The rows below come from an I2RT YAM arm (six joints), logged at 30 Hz.
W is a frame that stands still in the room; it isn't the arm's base.
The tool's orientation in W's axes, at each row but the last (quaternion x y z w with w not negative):
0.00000, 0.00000, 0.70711, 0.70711
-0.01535, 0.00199, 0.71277, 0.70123
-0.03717, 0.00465, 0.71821, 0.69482
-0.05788, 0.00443, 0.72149, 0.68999
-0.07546, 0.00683, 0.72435, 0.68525
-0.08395, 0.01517, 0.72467, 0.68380
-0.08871, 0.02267, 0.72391, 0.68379
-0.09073, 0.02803, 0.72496, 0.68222
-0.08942, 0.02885, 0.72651, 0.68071
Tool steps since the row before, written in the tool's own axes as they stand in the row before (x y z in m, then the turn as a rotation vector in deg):
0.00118, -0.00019, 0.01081, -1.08, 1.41, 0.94
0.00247, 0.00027, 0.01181, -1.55, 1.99, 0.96
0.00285, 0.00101, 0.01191, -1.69, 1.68, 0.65
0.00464, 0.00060, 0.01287, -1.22, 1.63, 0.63
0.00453, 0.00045, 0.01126, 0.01, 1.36, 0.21
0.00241, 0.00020, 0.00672, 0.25, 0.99, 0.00
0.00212, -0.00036, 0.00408, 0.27, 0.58, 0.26
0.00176, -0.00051, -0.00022, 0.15, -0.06, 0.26
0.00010, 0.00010, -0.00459, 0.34, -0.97, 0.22
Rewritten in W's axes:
0.00019, 0.00118, 0.01081, -1.41, -1.08, 0.94
-0.00054, 0.00275, 0.01174, -1.98, -1.56, 0.96
-0.00166, 0.00350, 0.01166, -1.65, -1.71, 0.67
-0.00178, 0.00570, 0.01232, -1.62, -1.24, 0.62
-0.00180, 0.00574, 0.01055, -1.37, -0.05, 0.08
-0.00100, 0.00329, 0.00626, -1.00, 0.18, -0.13
-0.00014, 0.00274, 0.00371, -0.62, 0.27, 0.16
0.00043, 0.00173, -0.00047, 0.03, 0.19, 0.23
0.00031, -0.00066, -0.00453, 0.92, 0.44, 0.24

